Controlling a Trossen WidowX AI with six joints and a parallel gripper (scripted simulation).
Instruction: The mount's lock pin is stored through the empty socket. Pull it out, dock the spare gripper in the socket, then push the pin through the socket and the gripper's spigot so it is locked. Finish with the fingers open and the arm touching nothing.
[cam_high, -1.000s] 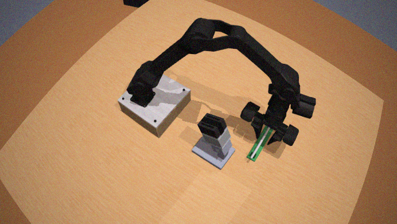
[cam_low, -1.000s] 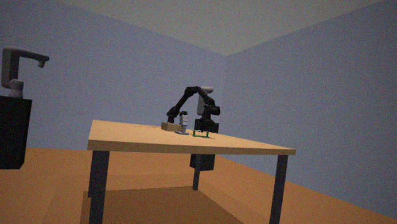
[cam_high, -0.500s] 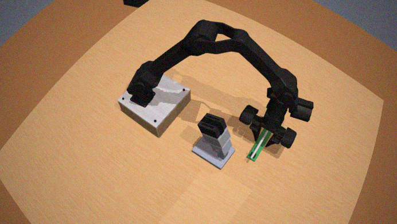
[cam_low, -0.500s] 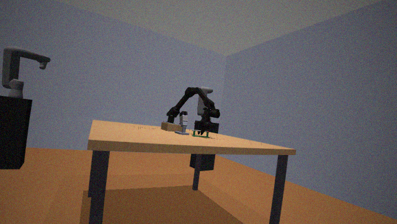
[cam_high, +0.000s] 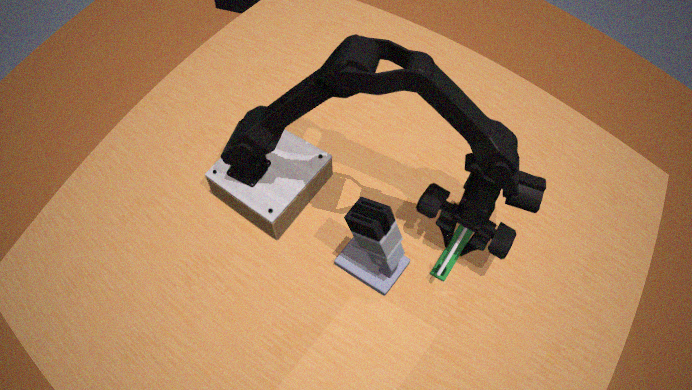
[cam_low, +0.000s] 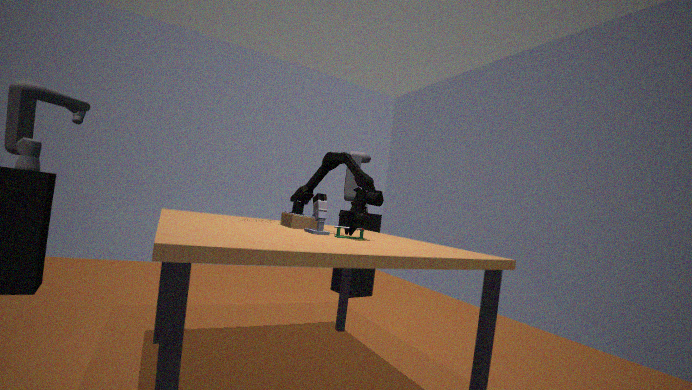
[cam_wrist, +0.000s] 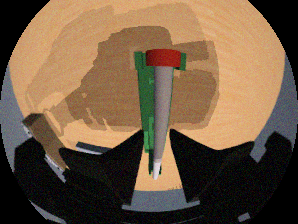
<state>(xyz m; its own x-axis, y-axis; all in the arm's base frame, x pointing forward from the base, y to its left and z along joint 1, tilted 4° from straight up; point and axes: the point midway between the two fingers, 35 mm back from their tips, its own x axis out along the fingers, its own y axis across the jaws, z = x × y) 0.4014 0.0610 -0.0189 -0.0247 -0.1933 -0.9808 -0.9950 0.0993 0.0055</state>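
My gripper tip is 10 mm to the right of the green bracket and 10 mm below it. Round my gripper tip: spare gripper (120 mm behind, 80 mm to the right, 110 mm above); then grey mount (120 mm behind, 80 mm to the right, 40 mm above).
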